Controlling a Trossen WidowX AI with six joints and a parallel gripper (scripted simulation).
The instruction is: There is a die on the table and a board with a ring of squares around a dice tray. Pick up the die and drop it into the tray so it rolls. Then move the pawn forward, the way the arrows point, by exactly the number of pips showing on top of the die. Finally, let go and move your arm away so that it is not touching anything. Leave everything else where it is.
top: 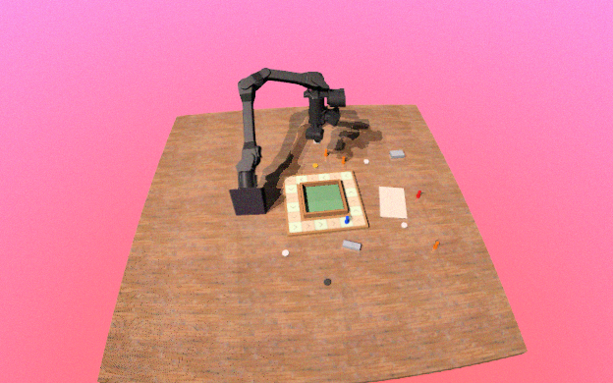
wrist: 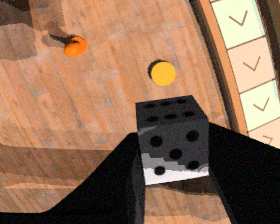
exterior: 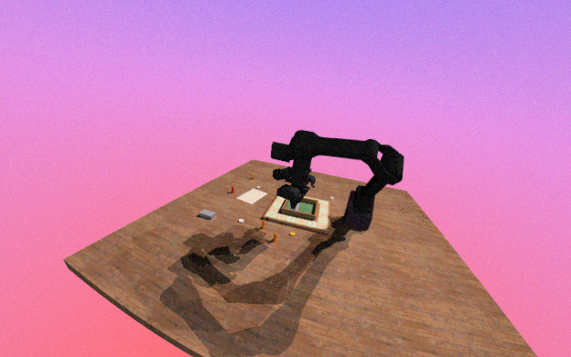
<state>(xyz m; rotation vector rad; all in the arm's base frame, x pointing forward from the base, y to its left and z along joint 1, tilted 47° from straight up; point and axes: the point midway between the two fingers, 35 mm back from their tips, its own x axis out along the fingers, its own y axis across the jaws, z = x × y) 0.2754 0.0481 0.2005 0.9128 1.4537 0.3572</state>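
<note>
Now: gripper tip 330 mm to the left of the blue pawn, 100 mm above it and 40 mm short of it. The rest, counted from my gripper tip: white card (260 mm to the right, 250 mm ahead, 130 mm below); die (right at my gripper tip); yellow disc (130 mm below, 10 mm to the right, 10 mm behind).
</note>
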